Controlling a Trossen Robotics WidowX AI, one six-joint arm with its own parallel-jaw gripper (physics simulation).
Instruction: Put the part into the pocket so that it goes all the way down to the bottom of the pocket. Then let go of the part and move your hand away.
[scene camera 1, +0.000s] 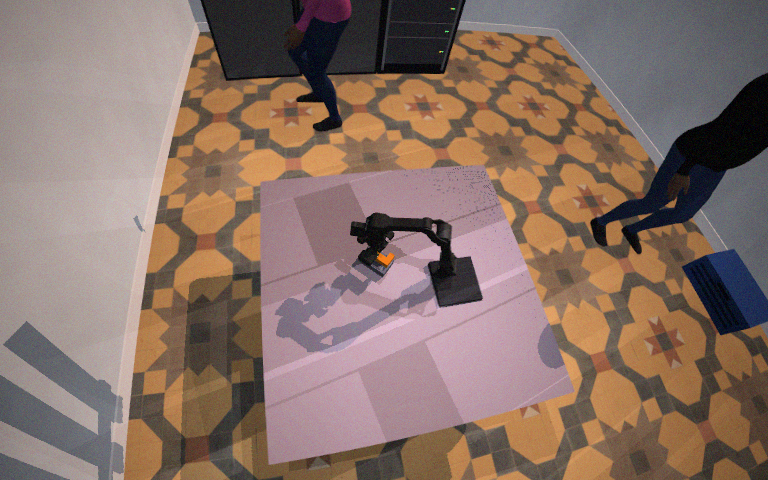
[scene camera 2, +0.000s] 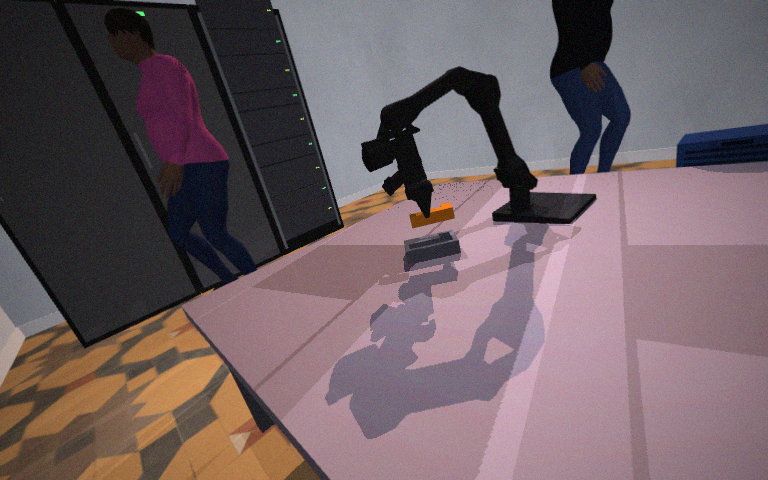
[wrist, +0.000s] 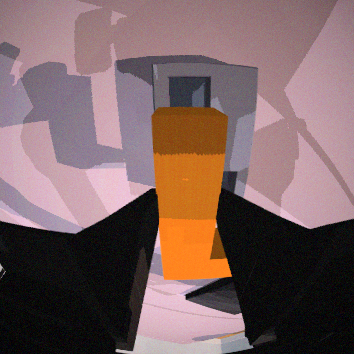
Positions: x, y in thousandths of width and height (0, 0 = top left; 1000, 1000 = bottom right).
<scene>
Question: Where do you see the gripper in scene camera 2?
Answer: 557, 451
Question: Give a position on a grey pocket block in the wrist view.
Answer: At 651, 250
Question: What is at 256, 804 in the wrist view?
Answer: The gripper.
</scene>
